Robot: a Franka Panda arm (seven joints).
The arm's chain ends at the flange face. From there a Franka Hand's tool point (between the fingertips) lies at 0.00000 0.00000 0.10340 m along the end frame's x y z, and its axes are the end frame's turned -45 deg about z.
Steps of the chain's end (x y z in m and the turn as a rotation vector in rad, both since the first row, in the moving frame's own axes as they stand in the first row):
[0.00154 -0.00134 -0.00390 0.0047 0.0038 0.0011]
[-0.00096 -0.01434 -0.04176 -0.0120 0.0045 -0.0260]
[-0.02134 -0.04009 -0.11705 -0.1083 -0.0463 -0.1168]
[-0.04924 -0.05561 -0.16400 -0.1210 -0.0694 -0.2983]
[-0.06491 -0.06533 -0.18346 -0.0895 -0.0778 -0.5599]
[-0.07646 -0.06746 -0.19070 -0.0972 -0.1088 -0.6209]
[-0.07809 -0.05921 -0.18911 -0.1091 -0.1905 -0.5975]
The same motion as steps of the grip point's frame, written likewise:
[0.00266 0.00008 -0.00390 0.0006 0.0060 0.0011]
[0.00893 -0.00961 -0.04177 -0.0117 -0.0053 -0.0260]
[0.00227 -0.03827 -0.11777 -0.0438 -0.1093 -0.1168]
[-0.00861 -0.06838 -0.16500 -0.0365 -0.1346 -0.2983]
[-0.01105 -0.08795 -0.18417 -0.0083 -0.1183 -0.5599]
[-0.02068 -0.09804 -0.19176 0.0082 -0.1457 -0.6209]
[-0.03552 -0.09632 -0.19152 0.0576 -0.2118 -0.5975]

